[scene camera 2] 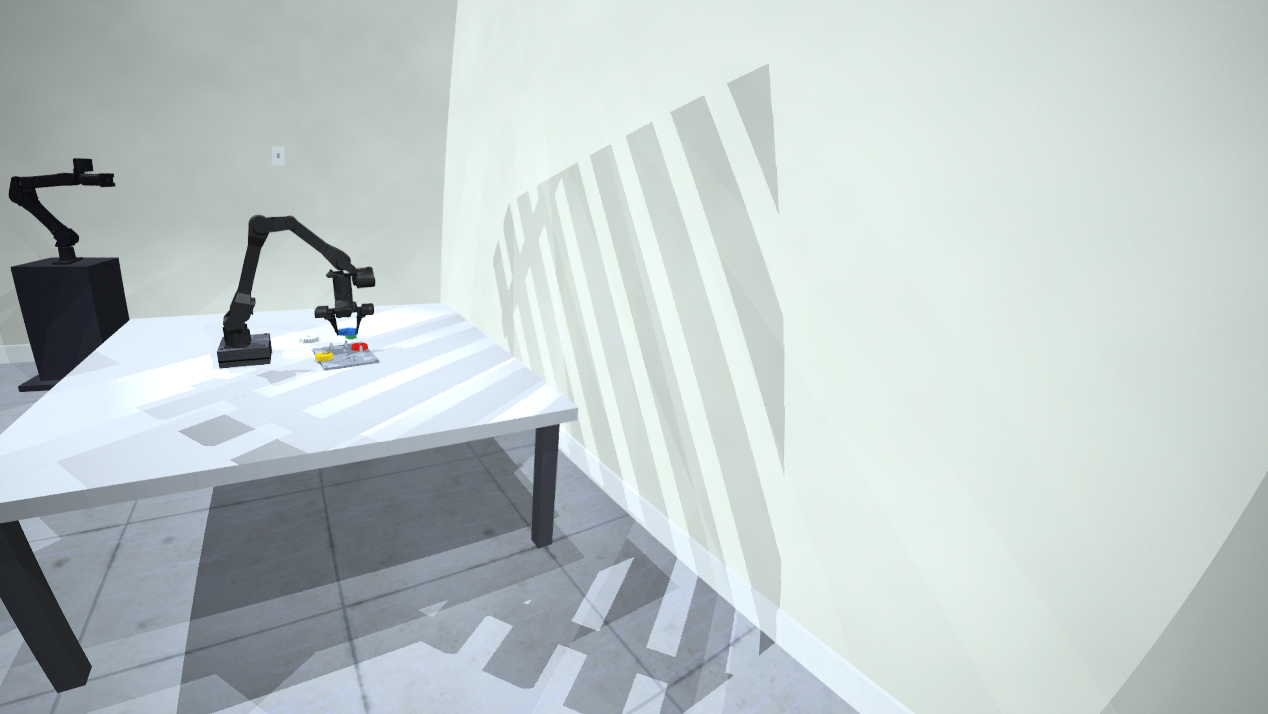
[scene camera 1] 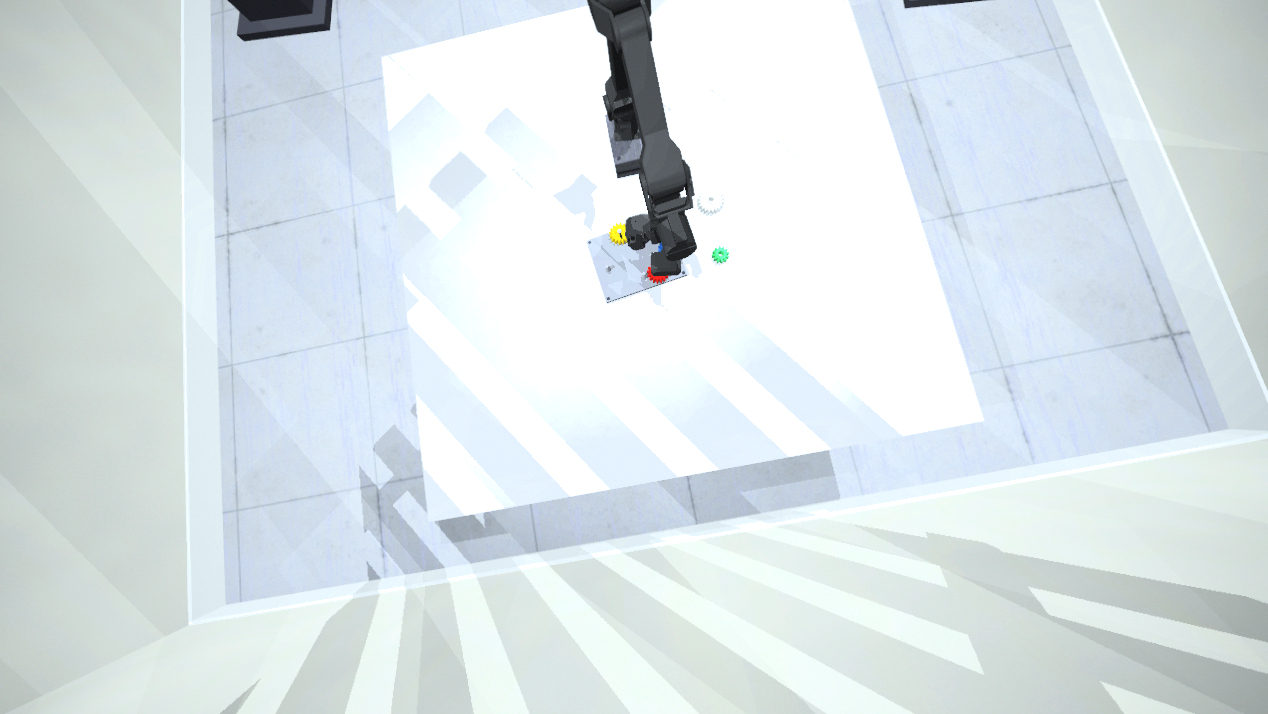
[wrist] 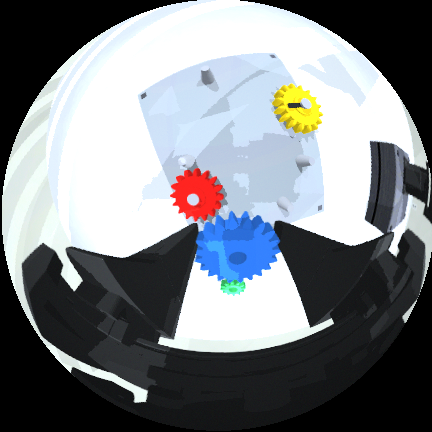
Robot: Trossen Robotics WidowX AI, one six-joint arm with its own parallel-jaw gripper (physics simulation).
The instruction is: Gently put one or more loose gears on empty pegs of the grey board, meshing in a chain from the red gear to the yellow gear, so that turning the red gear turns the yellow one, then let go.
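Frame: origin at the arm's base, x ahead, y left, z up, level; centimetres.
Where they show: gripper, fingertip midpoint: (scene camera 2: 347, 335) (wrist: 236, 227); arm's base, link origin: (scene camera 2: 237, 344) (scene camera 1: 627, 128).
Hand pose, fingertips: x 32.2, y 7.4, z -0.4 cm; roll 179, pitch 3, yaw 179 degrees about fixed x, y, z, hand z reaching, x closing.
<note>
Each offset is from my fingertips to the top centre of the thing. Level surfaces: height alone.
My gripper (scene camera 1: 654, 248) (scene camera 2: 347, 331) (wrist: 236, 227) is shut on the blue gear {dx +0.0, dy +1.8, dz +1.5 cm} (scene camera 1: 660, 249) (scene camera 2: 347, 331) (wrist: 252, 245) and holds it above the board, beside the red gear in the wrist view. The grey board {dx -1.3, dy -7.1, dz -2.2 cm} (scene camera 1: 621, 283) (scene camera 2: 337, 364) (wrist: 240, 125) carries the red gear {dx +3.8, dy -1.7, dz -2.7 cm} (scene camera 1: 656, 277) (scene camera 2: 359, 346) (wrist: 202, 185) and the yellow gear {dx -6.9, dy -10.6, dz -2.6 cm} (scene camera 1: 614, 235) (scene camera 2: 324, 357) (wrist: 294, 119) on pegs. Bare pegs {dx +1.9, dy -14.1, dz -2.3 cm} (wrist: 206, 75) {dx +4.4, dy -5.2, dz -2.3 cm} (wrist: 186, 161) {dx -7.2, dy -5.1, dz -2.3 cm} (wrist: 303, 162) {dx -5.4, dy -0.5, dz -2.3 cm} (wrist: 284, 206) show in the wrist view. The blue gear and fingers hide part of the board.
A loose green gear {dx +0.1, dy +13.7, dz -3.5 cm} (scene camera 1: 720, 255) (wrist: 233, 287) lies on the table {dz -5.3 cm} (scene camera 1: 798, 310) beyond the board. A loose white gear {dx -14.1, dy +12.4, dz -3.5 cm} (scene camera 1: 708, 208) (scene camera 2: 308, 339) lies nearer the arm's base (scene camera 1: 628, 159) (scene camera 2: 244, 350). Another arm (scene camera 2: 44, 212) stands on a dark pedestal (scene camera 2: 66, 310) away from the table.
</note>
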